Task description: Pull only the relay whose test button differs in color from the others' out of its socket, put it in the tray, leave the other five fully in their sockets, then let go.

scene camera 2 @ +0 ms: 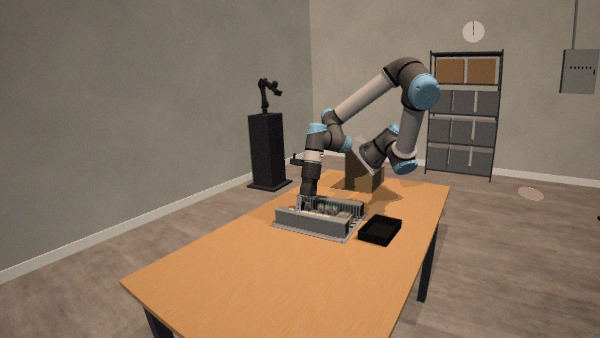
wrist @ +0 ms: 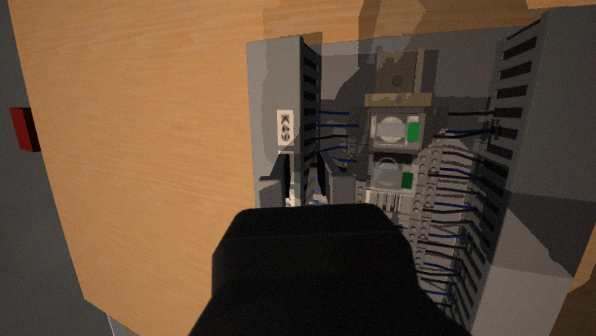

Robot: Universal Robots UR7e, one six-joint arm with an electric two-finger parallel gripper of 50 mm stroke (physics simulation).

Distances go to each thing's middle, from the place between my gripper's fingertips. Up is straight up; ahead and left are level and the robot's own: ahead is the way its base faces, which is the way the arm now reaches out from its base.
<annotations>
Now: hand 60 mm past the base plate [wrist: 458,65], 60 mm to the right of it and 60 mm above it.
</annotations>
